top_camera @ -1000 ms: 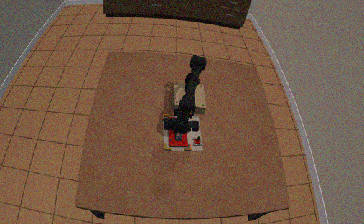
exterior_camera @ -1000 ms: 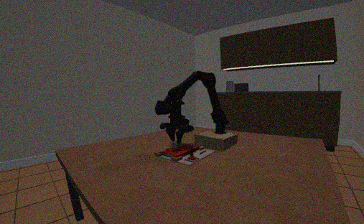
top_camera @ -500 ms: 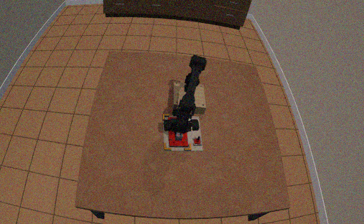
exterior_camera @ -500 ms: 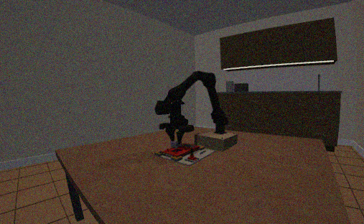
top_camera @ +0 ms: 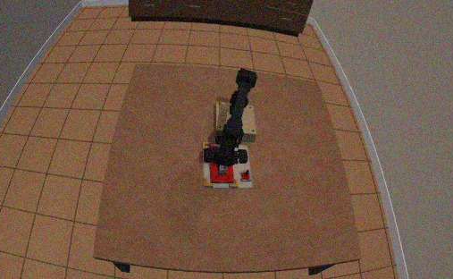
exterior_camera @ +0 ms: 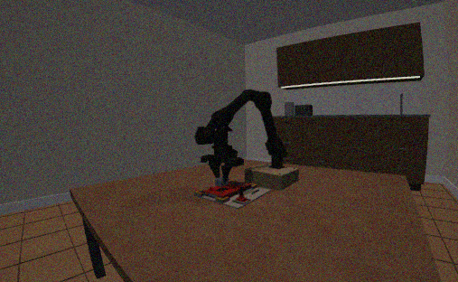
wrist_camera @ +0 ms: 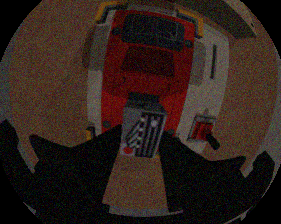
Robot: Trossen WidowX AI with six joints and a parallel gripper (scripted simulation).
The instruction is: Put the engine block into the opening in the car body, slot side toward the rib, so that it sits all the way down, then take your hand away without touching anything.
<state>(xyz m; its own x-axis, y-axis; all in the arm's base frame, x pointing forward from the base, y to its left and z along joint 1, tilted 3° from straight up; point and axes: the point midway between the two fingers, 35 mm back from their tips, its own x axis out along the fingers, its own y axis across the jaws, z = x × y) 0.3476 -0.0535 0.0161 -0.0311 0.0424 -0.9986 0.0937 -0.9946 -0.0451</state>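
The grey engine block lies 10 mm below my gripper tip.
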